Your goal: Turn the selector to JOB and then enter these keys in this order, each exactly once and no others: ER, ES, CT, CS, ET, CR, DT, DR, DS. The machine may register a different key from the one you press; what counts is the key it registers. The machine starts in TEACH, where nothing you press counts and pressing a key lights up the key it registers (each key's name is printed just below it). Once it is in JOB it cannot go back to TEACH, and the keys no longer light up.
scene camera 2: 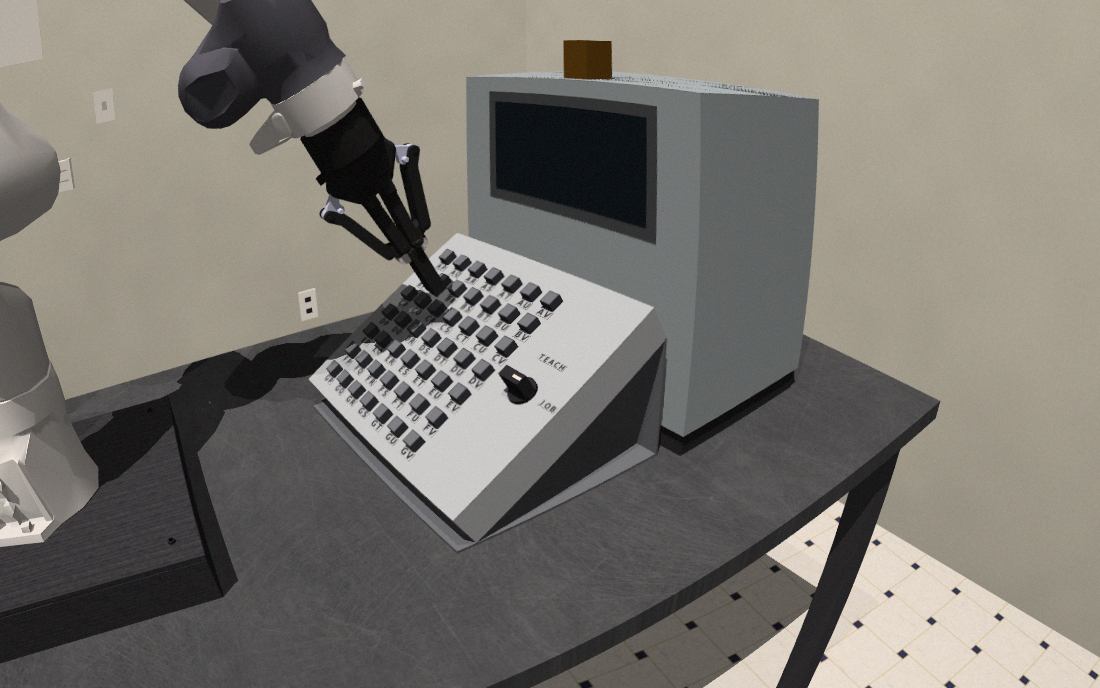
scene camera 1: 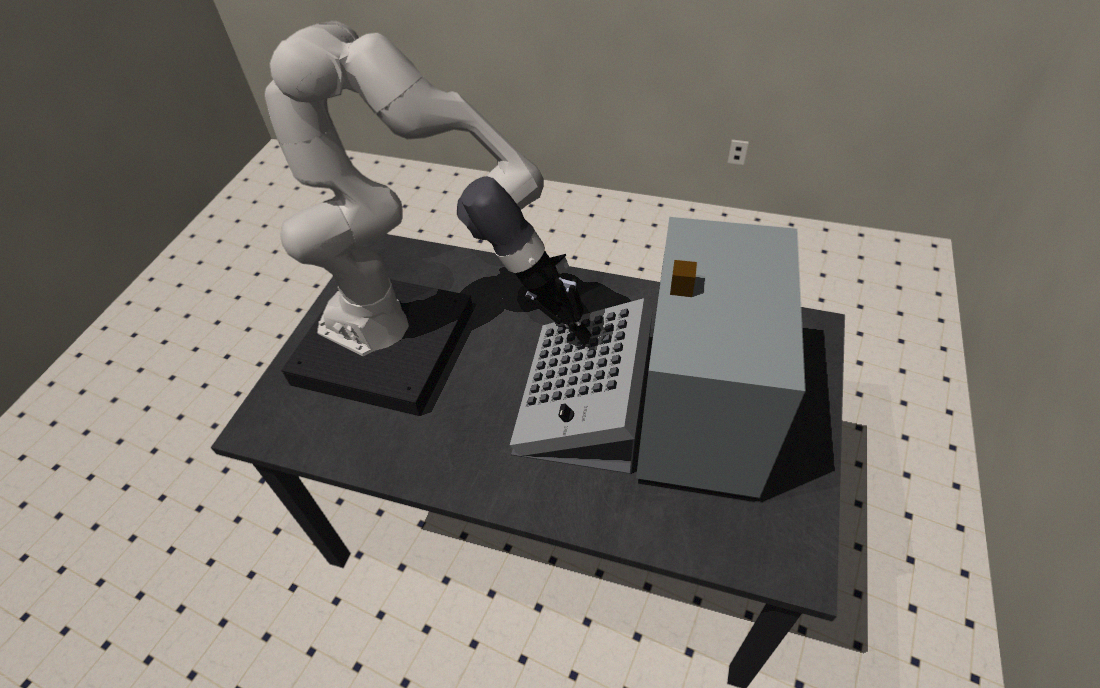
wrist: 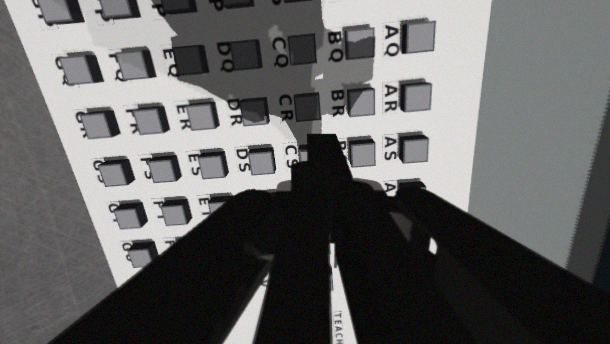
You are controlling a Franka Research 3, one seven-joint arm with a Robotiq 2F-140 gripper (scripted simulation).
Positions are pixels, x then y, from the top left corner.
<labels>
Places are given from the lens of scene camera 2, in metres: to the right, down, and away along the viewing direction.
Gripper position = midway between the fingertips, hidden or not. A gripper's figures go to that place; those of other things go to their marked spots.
gripper (scene camera 2: 436,288): -0.13, -0.06, 0.79
grey keypad console (scene camera 2: 490,453): -0.05, 0.10, 0.65
grey machine box (scene camera 2: 701,204): 0.14, -0.13, 0.65
</labels>
